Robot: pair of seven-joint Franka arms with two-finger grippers.
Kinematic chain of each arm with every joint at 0, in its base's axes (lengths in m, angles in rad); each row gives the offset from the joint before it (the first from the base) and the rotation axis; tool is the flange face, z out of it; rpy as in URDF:
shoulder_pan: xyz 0 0 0.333 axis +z
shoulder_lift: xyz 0 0 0 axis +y
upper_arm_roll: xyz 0 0 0.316 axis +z
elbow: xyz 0.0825 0 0 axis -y
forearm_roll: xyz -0.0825 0 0.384 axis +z
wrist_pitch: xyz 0 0 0 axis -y
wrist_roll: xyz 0.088 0 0 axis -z
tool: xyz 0 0 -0.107 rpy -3.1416 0 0
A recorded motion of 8 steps. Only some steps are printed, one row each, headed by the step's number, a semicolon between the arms.
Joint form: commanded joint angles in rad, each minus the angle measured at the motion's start. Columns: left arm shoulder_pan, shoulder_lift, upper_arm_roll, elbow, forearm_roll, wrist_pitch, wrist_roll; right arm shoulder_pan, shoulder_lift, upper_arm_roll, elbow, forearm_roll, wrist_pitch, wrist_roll.
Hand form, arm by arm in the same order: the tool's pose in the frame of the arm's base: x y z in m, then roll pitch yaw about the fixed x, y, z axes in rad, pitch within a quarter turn. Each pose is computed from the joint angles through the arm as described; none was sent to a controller.
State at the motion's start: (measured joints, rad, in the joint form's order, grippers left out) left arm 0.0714 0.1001 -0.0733 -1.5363 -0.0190 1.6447 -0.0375; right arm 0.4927 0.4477 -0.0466 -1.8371 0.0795 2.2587 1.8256
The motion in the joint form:
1: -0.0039 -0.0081 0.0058 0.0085 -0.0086 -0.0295 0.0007; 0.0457 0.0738 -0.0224 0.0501 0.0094 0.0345 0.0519
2: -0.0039 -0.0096 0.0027 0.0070 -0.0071 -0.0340 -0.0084; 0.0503 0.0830 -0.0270 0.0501 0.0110 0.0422 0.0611
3: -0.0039 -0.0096 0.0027 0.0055 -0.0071 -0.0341 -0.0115; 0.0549 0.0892 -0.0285 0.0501 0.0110 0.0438 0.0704
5: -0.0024 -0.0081 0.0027 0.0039 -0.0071 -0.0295 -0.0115; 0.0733 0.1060 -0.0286 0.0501 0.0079 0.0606 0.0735
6: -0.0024 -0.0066 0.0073 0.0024 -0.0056 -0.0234 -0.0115; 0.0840 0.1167 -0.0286 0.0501 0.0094 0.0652 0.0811
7: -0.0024 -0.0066 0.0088 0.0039 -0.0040 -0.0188 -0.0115; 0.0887 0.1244 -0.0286 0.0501 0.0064 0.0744 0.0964
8: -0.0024 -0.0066 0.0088 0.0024 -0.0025 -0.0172 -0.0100; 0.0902 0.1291 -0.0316 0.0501 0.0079 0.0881 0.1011
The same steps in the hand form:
1: 0.5862 -0.0010 0.5964 3.1080 0.0057 0.0383; 0.5817 0.3012 0.2611 3.1185 0.0258 -1.4587
2: 0.5853 -0.0027 0.5962 3.1096 0.0104 0.0441; 0.5818 0.3014 0.2558 3.1179 0.0231 -1.4686
3: 0.5852 -0.0027 0.5955 3.1097 0.0121 0.0471; 0.5806 0.3031 0.2519 3.1139 0.0200 -1.4748
5: 0.5860 -0.0018 0.5943 3.1095 0.0106 0.0488; 0.5754 0.3136 0.2424 3.1155 0.0158 -1.4578
6: 0.5870 0.0010 0.5932 3.1112 0.0074 0.0535; 0.5716 0.3194 0.2358 3.1097 0.0133 -1.4559
7: 0.5876 0.0020 0.5943 3.1126 0.0012 0.0550; 0.5704 0.3221 0.2315 3.1121 0.0105 -1.4646
8: 0.5877 0.0022 0.5937 3.1141 0.0010 0.0535; 0.5718 0.3217 0.2297 3.1211 0.0125 -1.4715

